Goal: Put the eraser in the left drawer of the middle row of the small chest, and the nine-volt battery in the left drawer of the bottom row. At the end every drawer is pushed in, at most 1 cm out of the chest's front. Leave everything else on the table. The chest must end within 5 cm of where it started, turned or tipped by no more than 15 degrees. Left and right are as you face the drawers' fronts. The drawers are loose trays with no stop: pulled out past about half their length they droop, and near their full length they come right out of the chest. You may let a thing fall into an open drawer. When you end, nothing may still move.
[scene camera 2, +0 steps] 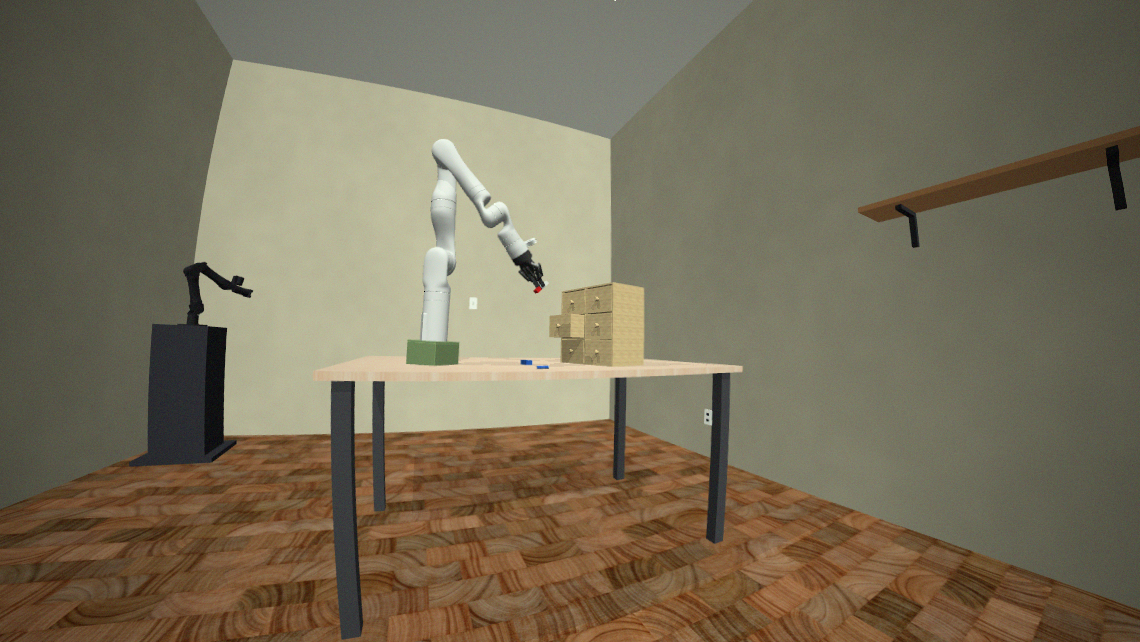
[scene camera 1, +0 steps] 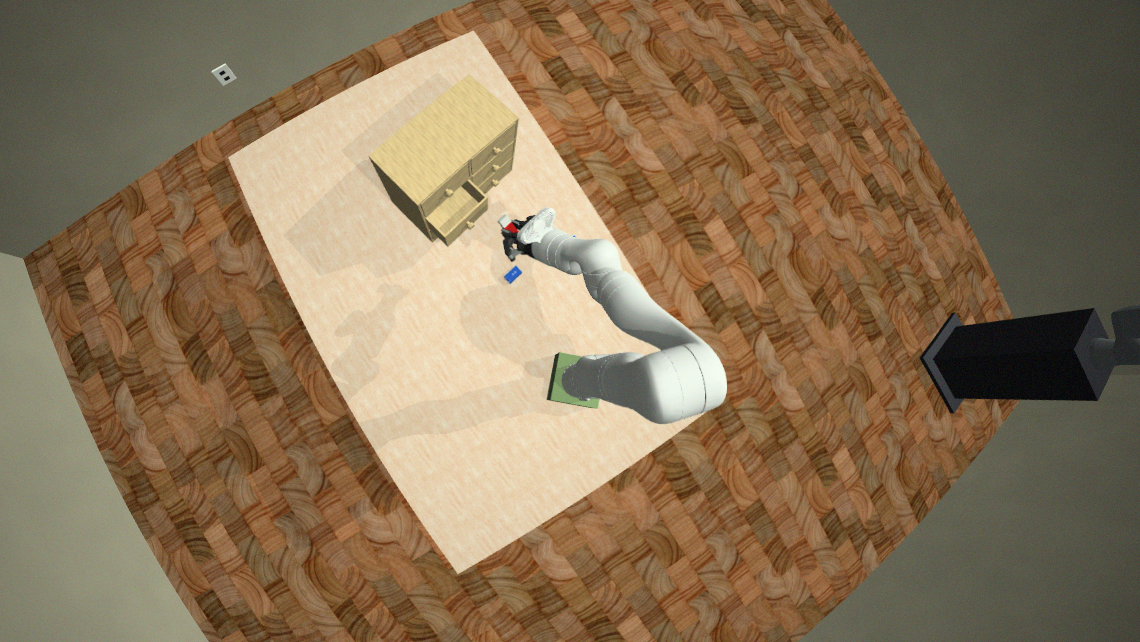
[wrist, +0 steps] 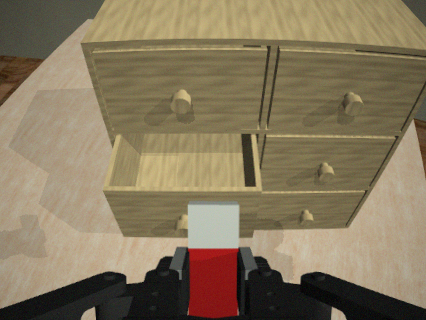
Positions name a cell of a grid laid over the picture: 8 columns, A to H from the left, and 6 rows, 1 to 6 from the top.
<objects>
small wooden chest: scene camera 2 E4; scene camera 1 C2; wrist H1
</objects>
